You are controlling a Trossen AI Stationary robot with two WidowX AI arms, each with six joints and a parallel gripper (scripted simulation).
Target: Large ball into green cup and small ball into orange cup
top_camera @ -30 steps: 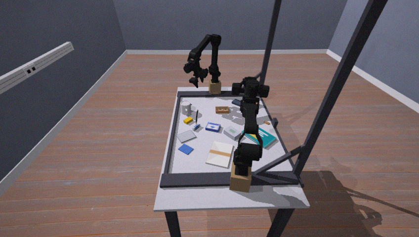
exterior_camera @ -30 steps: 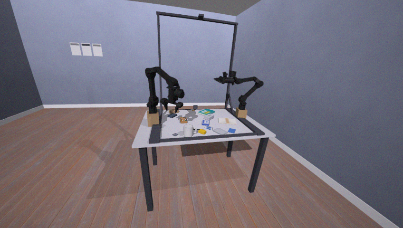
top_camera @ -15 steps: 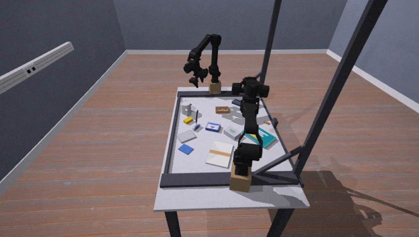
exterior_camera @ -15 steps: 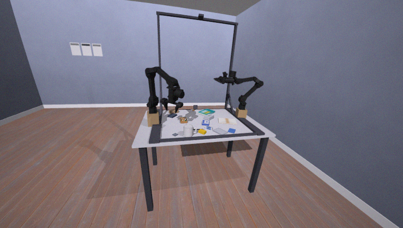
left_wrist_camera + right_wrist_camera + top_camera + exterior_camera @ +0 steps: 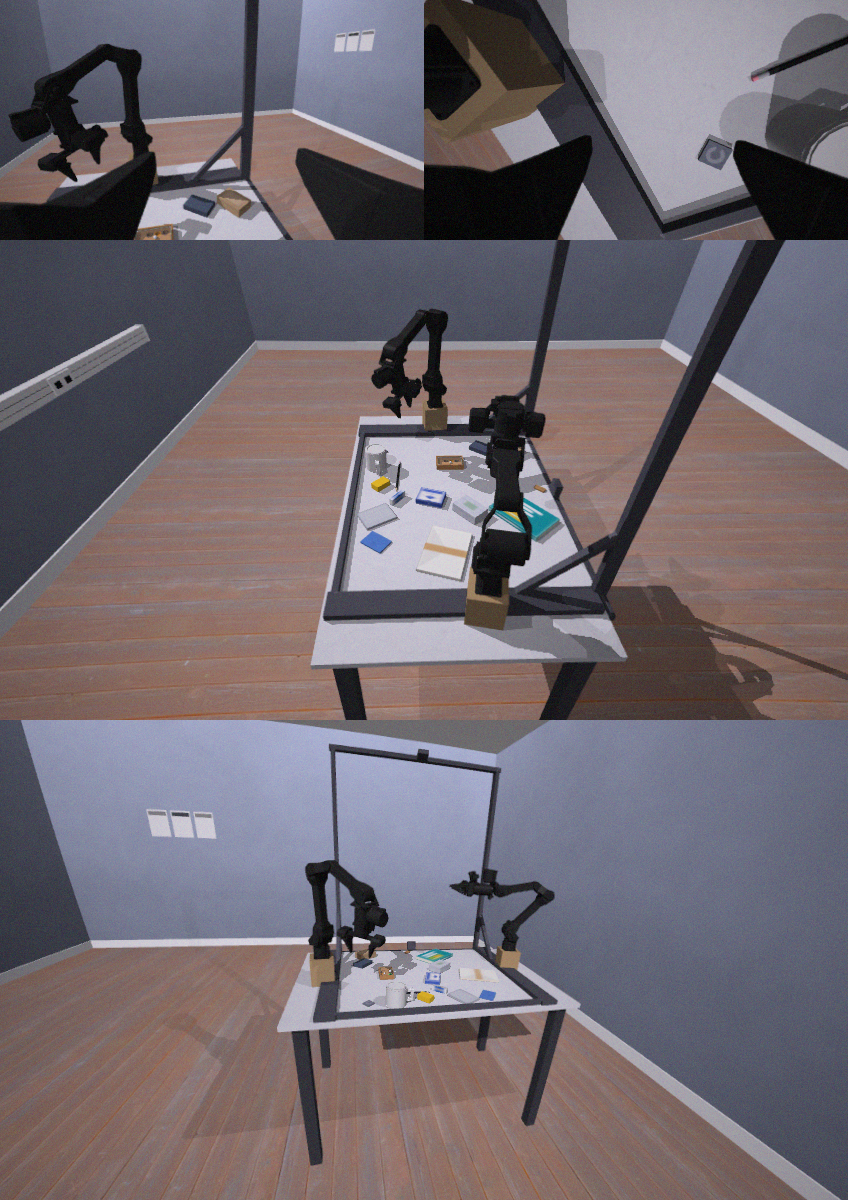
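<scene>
My right gripper is now 170 mm past the covered wooden puzzle, 140 mm to the right of it and 200 mm above it.
</scene>
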